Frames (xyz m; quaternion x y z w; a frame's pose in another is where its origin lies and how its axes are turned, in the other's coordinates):
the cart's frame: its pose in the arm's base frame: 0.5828 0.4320 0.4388 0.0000 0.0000 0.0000 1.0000
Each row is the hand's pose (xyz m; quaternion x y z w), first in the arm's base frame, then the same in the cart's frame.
Working: the arm's base frame: its pose in the cart's frame: -0.5828 -0.4320 -0.4388 0.0000 0.0000 0.0000 1.0000

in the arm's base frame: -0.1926 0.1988 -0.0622 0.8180 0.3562 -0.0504 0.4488
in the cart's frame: -0.7754 -0.2332 -0.5010 0.8180 0.3562 -0.0504 0.4488
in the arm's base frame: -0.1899 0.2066 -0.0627 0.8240 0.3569 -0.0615 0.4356
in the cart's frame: -0.7727 -0.2254 -0.5015 0.8240 0.3569 -0.0615 0.4356
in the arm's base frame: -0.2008 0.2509 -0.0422 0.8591 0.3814 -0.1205 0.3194
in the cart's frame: -0.7836 -0.1811 -0.4810 0.8591 0.3814 -0.1205 0.3194
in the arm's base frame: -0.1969 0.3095 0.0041 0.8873 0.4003 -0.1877 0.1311
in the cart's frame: -0.7797 -0.1225 -0.4347 0.8873 0.4003 -0.1877 0.1311
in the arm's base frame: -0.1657 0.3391 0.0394 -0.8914 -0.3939 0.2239 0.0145
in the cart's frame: -0.7485 -0.0929 -0.3994 -0.8914 -0.3939 0.2239 0.0145
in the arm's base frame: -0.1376 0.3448 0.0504 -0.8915 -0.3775 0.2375 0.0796
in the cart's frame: -0.7204 -0.0872 -0.3884 -0.8915 -0.3775 0.2375 0.0796
